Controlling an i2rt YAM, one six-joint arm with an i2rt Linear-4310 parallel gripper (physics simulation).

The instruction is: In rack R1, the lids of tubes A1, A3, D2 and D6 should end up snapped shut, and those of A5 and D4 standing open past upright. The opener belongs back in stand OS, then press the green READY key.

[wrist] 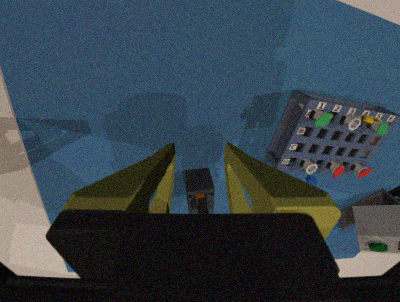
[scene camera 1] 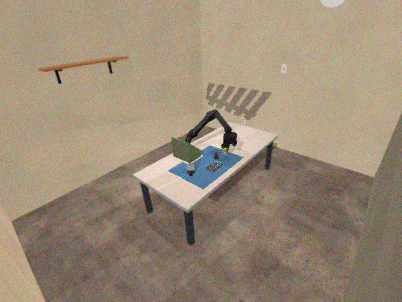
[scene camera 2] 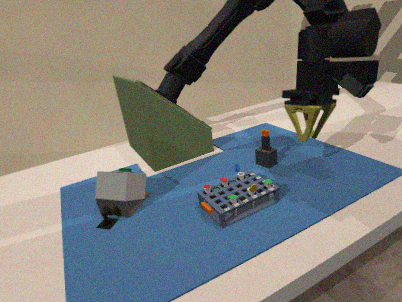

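Seen in the pictures: gripper, fingertip midpoint: (wrist: 199,150) (scene camera 1: 225,153) (scene camera 2: 307,139); arm's base at its link origin: (scene camera 1: 186,143) (scene camera 2: 163,101).
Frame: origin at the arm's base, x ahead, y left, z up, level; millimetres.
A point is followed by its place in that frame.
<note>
My gripper (scene camera 1: 225,150) @(y 104, x 403, z -56 mm) (scene camera 2: 309,139) @(y 104, x 403, z -56 mm) (wrist: 199,150) @(y 104, x 403, z -56 mm) is partly open and empty, with its yellow fingertips above the mat beyond the stand. The dark opener (scene camera 2: 265,142) @(y 86, x 305, z -81 mm) with an orange top stands upright in the small black stand (scene camera 2: 266,158) @(y 76, x 316, z -114 mm) (wrist: 198,179) @(y 93, x 321, z -119 mm). Rack R1 (scene camera 1: 215,166) @(y -98, x 401, z -97 mm) (scene camera 2: 245,212) @(y -77, x 404, z -136 mm) (wrist: 286,120) @(y -8, x 387, z -137 mm) holds tubes in rows A and D. In the wrist view, row A shows green, white and yellow lids and another green one; row D shows a white ring, a blue lid and two red lids. Exact lid angles are too small to tell. A green key (scene camera 2: 125,170) @(y -210, x 200, z -68 mm) (wrist: 378,247) @(y -202, x 194, z -70 mm) is on the grey box.
The grey box (scene camera 1: 190,167) @(y -251, x 220, z -78 mm) (scene camera 2: 121,186) @(y -236, x 240, z -77 mm) (wrist: 377,220) @(y -203, x 229, z -96 mm) stands on the blue mat (scene camera 1: 202,181) @(y -309, x 386, z -139 mm) (scene camera 2: 150,255) @(y -255, x 376, z -139 mm) (wrist: 225,50) @(y 72, x 456, z -139 mm), left of the rack in scene camera 2. A tall green panel (scene camera 1: 185,151) @(y -111, x 65, z -20 mm) (scene camera 2: 165,127) @(y -66, x 121, z -35 mm) stands behind, near the arm's base. The mat lies on a pale table (scene camera 1: 160,187) @(y -560, x 113, z -142 mm).
</note>
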